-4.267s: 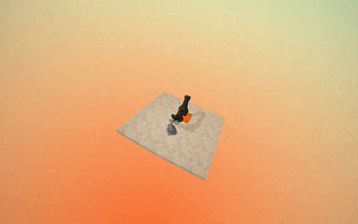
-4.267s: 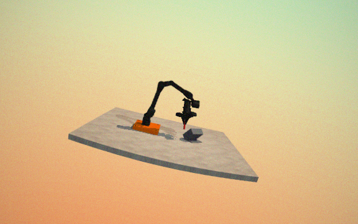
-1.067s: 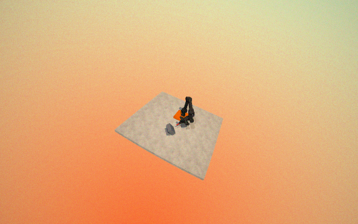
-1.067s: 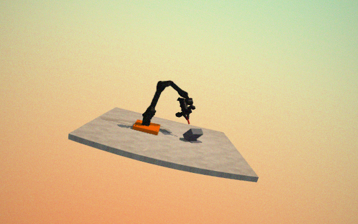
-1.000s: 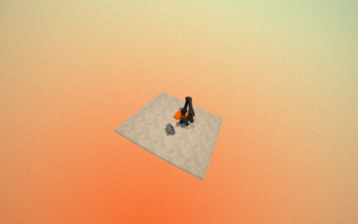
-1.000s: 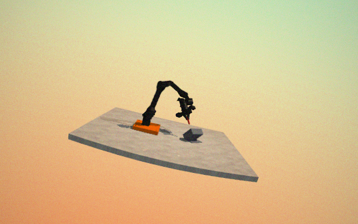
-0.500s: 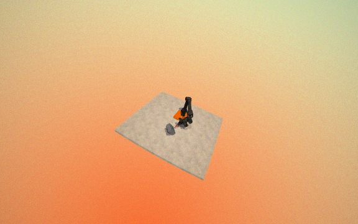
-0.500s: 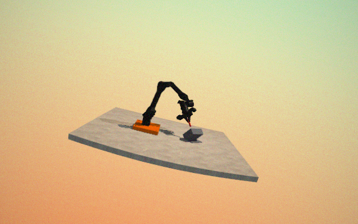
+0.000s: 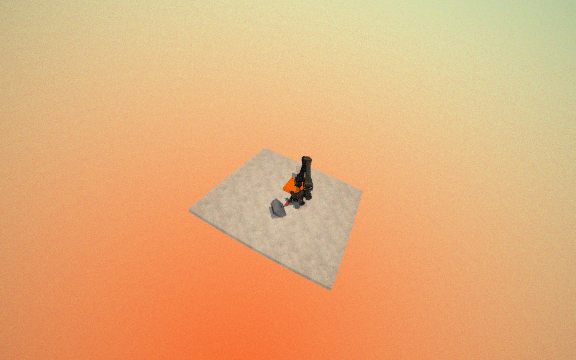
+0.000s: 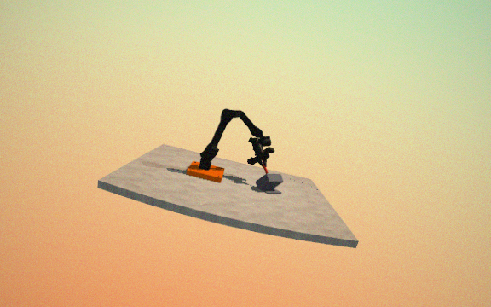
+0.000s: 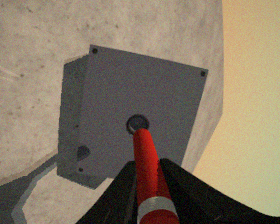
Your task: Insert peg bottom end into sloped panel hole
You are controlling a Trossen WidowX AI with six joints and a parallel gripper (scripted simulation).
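Now: the grey sloped panel 50 mm ahead of my gripper tip, 60 mm to the right of it and 70 mm below it. Round my gripper tip: red peg 10 mm behind, 10 mm to the left, 10 mm above.
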